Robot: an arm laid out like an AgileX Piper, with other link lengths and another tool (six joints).
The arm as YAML. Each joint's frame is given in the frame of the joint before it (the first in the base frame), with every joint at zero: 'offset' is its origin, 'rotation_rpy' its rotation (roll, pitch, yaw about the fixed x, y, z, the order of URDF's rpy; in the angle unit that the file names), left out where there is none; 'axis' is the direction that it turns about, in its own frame. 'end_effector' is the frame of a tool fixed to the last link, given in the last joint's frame.
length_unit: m
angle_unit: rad
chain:
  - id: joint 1
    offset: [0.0, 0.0, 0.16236]
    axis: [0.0, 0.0, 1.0]
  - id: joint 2
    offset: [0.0, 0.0, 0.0]
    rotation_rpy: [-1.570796, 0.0, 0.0]
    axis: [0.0, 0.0, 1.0]
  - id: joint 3
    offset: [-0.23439, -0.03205, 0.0]
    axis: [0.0, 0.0, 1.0]
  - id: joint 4
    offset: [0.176, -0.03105, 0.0]
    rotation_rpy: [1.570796, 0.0, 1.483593]
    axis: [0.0, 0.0, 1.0]
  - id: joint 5
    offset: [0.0, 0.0, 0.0]
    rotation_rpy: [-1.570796, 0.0, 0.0]
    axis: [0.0, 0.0, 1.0]
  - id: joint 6
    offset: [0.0, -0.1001, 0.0]
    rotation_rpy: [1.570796, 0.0, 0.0]
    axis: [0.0, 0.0, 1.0]
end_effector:
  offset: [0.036, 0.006, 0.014]
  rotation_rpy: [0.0, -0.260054, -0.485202]
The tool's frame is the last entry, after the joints.
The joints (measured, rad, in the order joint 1, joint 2, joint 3, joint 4, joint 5, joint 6), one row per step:
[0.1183, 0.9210, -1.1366, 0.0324, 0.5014, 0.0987]
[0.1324, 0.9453, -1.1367, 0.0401, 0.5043, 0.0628]
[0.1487, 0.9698, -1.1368, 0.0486, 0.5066, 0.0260]
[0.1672, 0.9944, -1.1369, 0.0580, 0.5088, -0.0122]
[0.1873, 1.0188, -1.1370, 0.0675, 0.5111, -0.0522]
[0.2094, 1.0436, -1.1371, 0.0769, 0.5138, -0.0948]
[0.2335, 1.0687, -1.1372, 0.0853, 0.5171, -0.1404]
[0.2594, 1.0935, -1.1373, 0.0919, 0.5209, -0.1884]
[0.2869, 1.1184, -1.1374, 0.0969, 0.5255, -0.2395]
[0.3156, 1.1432, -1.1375, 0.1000, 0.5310, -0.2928]
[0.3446, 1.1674, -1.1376, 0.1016, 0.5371, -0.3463]
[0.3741, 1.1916, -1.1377, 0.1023, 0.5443, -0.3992]
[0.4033, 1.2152, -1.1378, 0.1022, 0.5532, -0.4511]
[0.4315, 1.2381, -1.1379, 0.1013, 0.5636, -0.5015]
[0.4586, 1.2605, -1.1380, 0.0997, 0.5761, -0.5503]
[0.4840, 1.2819, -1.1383, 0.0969, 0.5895, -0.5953]
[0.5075, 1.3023, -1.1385, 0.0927, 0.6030, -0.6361]
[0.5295, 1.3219, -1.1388, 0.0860, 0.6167, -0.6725]
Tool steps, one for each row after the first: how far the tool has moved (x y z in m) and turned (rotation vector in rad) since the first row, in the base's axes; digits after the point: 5 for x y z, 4 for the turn. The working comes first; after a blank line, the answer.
Tool pose at each row, in the base's axes (x y z in m, rotation vector in rad; the steps are taken from these numbers as rounded here):
[0.15126, 0.03036, 0.37964, -0.4303, 1.4637, -0.0992]
[0.15583, 0.03256, 0.37530, -0.4753, 1.4806, -0.0982]
[0.16025, 0.03527, 0.37091, -0.5229, 1.4953, -0.0947]
[0.16446, 0.03851, 0.36643, -0.5737, 1.5077, -0.0889]
[0.16839, 0.04209, 0.36188, -0.6280, 1.5176, -0.0824]
[0.17213, 0.04609, 0.35713, -0.6872, 1.5251, -0.0752]
[0.17562, 0.05041, 0.35219, -0.7524, 1.5296, -0.0683]
[0.17878, 0.05497, 0.34718, -0.8231, 1.5302, -0.0624]
[0.18165, 0.05973, 0.34203, -0.9000, 1.5267, -0.0575]
[0.18422, 0.06463, 0.33678, -0.9821, 1.5188, -0.0538]
[0.18644, 0.06958, 0.33160, -1.0662, 1.5068, -0.0506]
[0.18833, 0.07470, 0.32632, -1.1515, 1.4917, -0.0466]
[0.18979, 0.07980, 0.32104, -1.2372, 1.4740, -0.0419]
[0.19089, 0.08473, 0.31581, -1.3220, 1.4543, -0.0369]
[0.19162, 0.08943, 0.31055, -1.4061, 1.4335, -0.0311]
[0.19208, 0.09381, 0.30550, -1.4863, 1.4120, -0.0252]
[0.19237, 0.09780, 0.30064, -1.5619, 1.3904, -0.0195]
[0.19256, 0.10138, 0.29599, -1.6339, 1.3690, -0.0149]

[0.00457, 0.00220, -0.00434, -0.0309, 0.0228, 0.0239]
[0.00899, 0.00491, -0.00873, -0.0619, 0.0446, 0.0512]
[0.01320, 0.00815, -0.01321, -0.0935, 0.0654, 0.0821]
[0.01713, 0.01173, -0.01776, -0.1269, 0.0851, 0.1157]
[0.02087, 0.01573, -0.02251, -0.1631, 0.1040, 0.1528]
[0.02436, 0.02005, -0.02745, -0.2034, 0.1218, 0.1934]
[0.02752, 0.02461, -0.03246, -0.2480, 0.1379, 0.2371]
[0.03039, 0.02937, -0.03761, -0.2973, 0.1523, 0.2841]
[0.03296, 0.03427, -0.04286, -0.3508, 0.1648, 0.3338]
[0.03518, 0.03922, -0.04804, -0.4061, 0.1755, 0.3849]
[0.03707, 0.04434, -0.05332, -0.4618, 0.1852, 0.4374]
[0.03853, 0.04944, -0.05860, -0.5176, 0.1945, 0.4908]
[0.03963, 0.05437, -0.06383, -0.5729, 0.2034, 0.5440]
[0.04036, 0.05907, -0.06909, -0.6274, 0.2129, 0.5972]
[0.04082, 0.06345, -0.07414, -0.6794, 0.2221, 0.6482]
[0.04111, 0.06744, -0.07900, -0.7286, 0.2310, 0.6963]
[0.04130, 0.07102, -0.08365, -0.7760, 0.2400, 0.7415]

